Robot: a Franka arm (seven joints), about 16 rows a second.
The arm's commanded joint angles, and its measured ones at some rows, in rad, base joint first. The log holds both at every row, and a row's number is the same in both.
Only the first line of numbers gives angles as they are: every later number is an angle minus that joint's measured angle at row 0.
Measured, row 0: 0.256 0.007 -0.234 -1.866 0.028 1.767 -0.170
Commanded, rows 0 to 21: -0.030 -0.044 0.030 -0.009 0.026 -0.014 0.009; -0.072 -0.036 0.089 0.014 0.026 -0.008 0.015; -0.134 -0.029 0.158 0.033 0.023 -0.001 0.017; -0.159 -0.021 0.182 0.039 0.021 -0.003 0.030; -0.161 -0.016 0.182 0.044 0.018 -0.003 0.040; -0.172 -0.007 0.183 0.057 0.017 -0.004 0.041; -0.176 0.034 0.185 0.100 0.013 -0.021 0.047; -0.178 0.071 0.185 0.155 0.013 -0.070 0.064; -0.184 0.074 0.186 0.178 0.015 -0.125 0.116; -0.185 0.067 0.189 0.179 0.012 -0.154 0.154; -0.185 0.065 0.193 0.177 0.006 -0.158 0.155; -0.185 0.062 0.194 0.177 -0.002 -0.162 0.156; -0.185 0.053 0.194 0.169 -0.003 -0.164 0.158; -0.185 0.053 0.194 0.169 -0.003 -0.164 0.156; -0.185 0.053 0.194 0.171 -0.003 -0.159 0.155; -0.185 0.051 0.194 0.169 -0.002 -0.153 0.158; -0.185 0.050 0.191 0.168 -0.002 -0.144 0.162; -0.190 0.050 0.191 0.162 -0.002 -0.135 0.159; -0.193 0.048 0.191 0.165 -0.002 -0.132 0.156; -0.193 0.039 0.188 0.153 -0.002 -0.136 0.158; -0.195 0.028 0.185 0.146 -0.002 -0.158 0.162; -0.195 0.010 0.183 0.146 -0.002 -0.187 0.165
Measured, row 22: -0.175 0.046 0.171 0.152 0.000 -0.139 0.147
